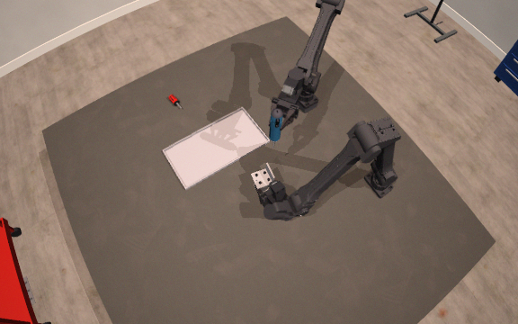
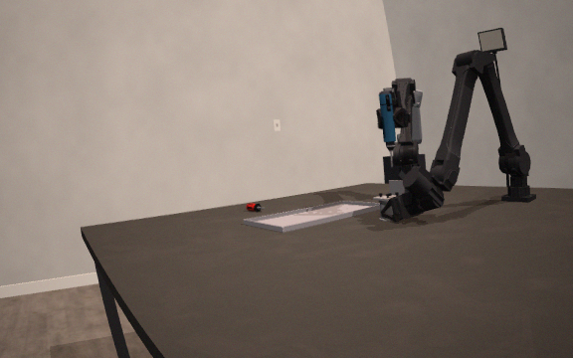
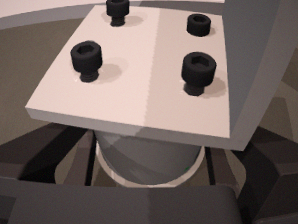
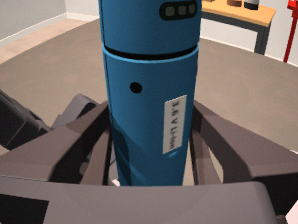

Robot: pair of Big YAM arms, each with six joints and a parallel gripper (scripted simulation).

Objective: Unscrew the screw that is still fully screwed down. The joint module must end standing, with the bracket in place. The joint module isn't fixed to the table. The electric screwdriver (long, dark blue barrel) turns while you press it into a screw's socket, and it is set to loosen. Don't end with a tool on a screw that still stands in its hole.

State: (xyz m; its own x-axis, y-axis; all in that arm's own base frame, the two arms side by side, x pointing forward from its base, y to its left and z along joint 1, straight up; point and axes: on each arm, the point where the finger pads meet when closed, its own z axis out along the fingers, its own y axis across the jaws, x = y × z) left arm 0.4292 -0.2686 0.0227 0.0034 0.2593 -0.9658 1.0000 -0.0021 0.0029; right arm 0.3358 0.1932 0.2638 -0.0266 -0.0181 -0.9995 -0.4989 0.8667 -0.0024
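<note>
Now: the white bracket plate 50 mm above my left hand. Round my left hand: red tool: 90 mm ahead, 580 mm to the right, 10 mm below; flat white tray: 60 mm ahead, 260 mm to the right, 20 mm below.
</note>
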